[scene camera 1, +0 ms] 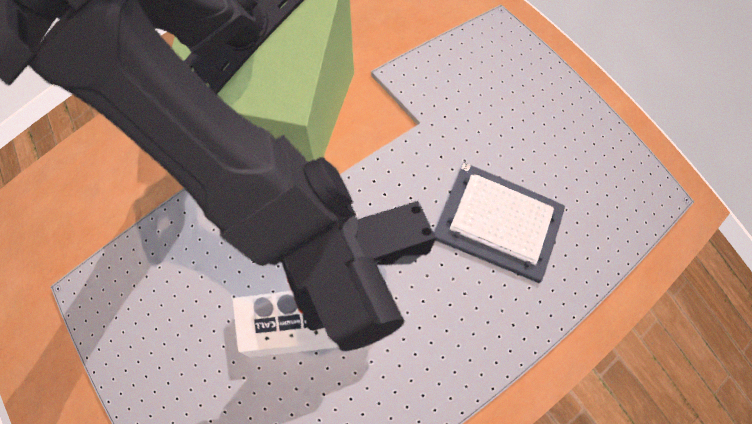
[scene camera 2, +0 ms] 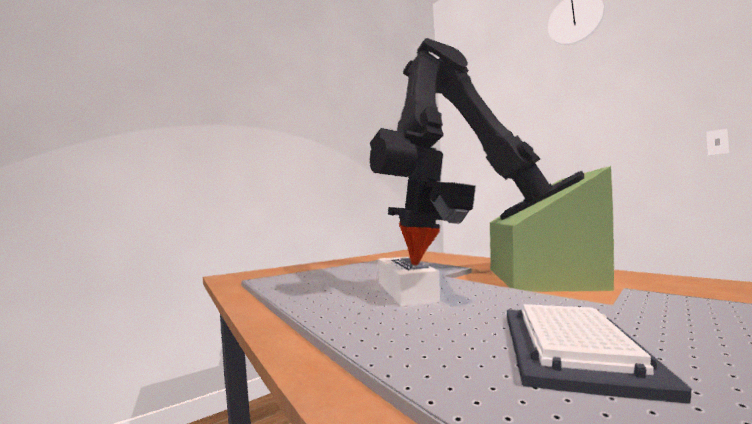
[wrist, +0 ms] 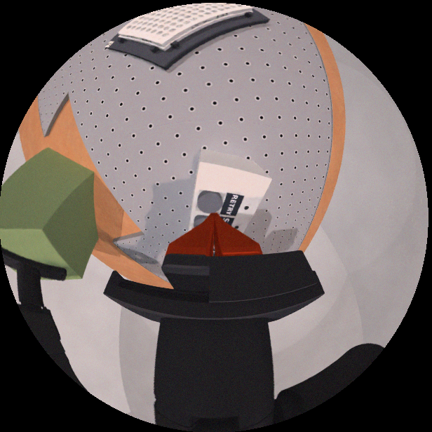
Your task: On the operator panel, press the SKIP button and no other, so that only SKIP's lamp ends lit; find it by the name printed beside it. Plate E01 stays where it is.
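Pixels of known places: gripper, between the fingertips: (scene camera 2: 414, 264); arm's base, origin of its link: (scene camera 1: 246, 27) (scene camera 2: 541, 198).
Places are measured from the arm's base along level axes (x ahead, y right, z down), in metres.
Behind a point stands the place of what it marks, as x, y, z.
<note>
The white operator panel (scene camera 1: 247, 339) {0.267, 0.264, 0.125} (scene camera 2: 420, 288) {0.345, 0.132, 0.151} (wrist: 227, 175) stands on the perforated board. My gripper (scene camera 2: 415, 263) {0.303, 0.169, 0.122} (wrist: 213, 217) is shut and empty, its red tips pointing down at the panel's top; contact is not clear. In the wrist view the RETRY button (wrist: 209, 201) shows whole, with a dark lamp (wrist: 246, 207). Beside it the SKIP button (wrist: 200, 219) and its label, reading "S", are partly hidden by the fingers. In scene camera 1 the CALL button (scene camera 1: 263, 306) {0.253, 0.221, 0.122} and a neighbouring button (scene camera 1: 287, 303) {0.271, 0.197, 0.122} show, with dark lamps. Plate E01 (scene camera 1: 502, 218) {0.388, -0.079, 0.157} (scene camera 2: 584, 331) {0.398, -0.093, 0.153} (wrist: 175, 22) lies flat in its dark holder (scene camera 1: 553, 231) {0.455, -0.120, 0.166} (scene camera 2: 605, 387) {0.466, -0.110, 0.170}.
The green wedge base (scene camera 1: 284, 105) {0.109, 0.034, 0.048} (scene camera 2: 563, 247) {0.102, -0.052, 0.103} (wrist: 45, 200) carries the arm at one side of the board. The perforated grey board (scene camera 1: 473, 316) {0.443, 0.044, 0.178} (scene camera 2: 368, 337) {0.488, 0.120, 0.178} (wrist: 260, 130) lies on the orange table (scene camera 1: 347, 121) {0.115, -0.061, 0.191} (scene camera 2: 294, 358) {0.560, 0.169, 0.191}. The arm hides part of the panel in scene camera 1.
</note>
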